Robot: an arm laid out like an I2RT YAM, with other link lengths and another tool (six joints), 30 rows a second.
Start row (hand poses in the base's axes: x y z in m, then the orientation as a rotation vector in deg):
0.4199 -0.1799 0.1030 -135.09 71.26 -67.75
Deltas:
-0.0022 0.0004 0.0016 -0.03 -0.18 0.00
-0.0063 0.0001 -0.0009 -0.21 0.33 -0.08
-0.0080 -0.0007 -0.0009 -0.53 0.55 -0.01
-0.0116 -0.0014 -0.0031 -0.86 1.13 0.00
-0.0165 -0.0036 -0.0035 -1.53 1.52 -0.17
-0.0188 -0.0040 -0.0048 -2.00 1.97 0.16
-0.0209 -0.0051 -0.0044 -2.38 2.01 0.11
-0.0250 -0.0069 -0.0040 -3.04 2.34 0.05
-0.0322 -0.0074 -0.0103 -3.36 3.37 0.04
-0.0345 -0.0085 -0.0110 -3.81 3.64 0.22
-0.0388 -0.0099 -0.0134 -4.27 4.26 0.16
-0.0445 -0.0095 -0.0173 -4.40 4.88 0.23
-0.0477 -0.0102 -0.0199 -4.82 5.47 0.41
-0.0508 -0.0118 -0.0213 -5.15 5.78 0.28
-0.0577 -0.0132 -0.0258 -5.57 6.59 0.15
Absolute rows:
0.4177 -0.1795 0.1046 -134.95 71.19 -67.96
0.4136 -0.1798 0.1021 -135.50 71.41 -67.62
0.4119 -0.1806 0.1021 -135.95 71.29 -67.66
0.4083 -0.1813 0.0999 -136.70 71.35 -67.34
0.4034 -0.1835 0.0995 -137.46 71.49 -67.59
0.4011 -0.1839 0.0982 -138.30 71.05 -67.43
0.3990 -0.1850 0.0986 -138.59 71.00 -67.75
0.3949 -0.1868 0.0990 -139.34 70.98 -68.01
0.3877 -0.1873 0.0927 -140.47 71.20 -67.20
0.3854 -0.1884 0.0920 -141.09 70.90 -67.26
0.3811 -0.1898 0.0896 -141.95 71.02 -67.02
0.3754 -0.1894 0.0857 -142.61 71.07 -66.44
0.3722 -0.1901 0.0831 -143.49 70.86 -66.12
0.3691 -0.1917 0.0817 -143.96 71.02 -66.12
0.3622 -0.1931 0.0772 -144.93 71.29 -65.64

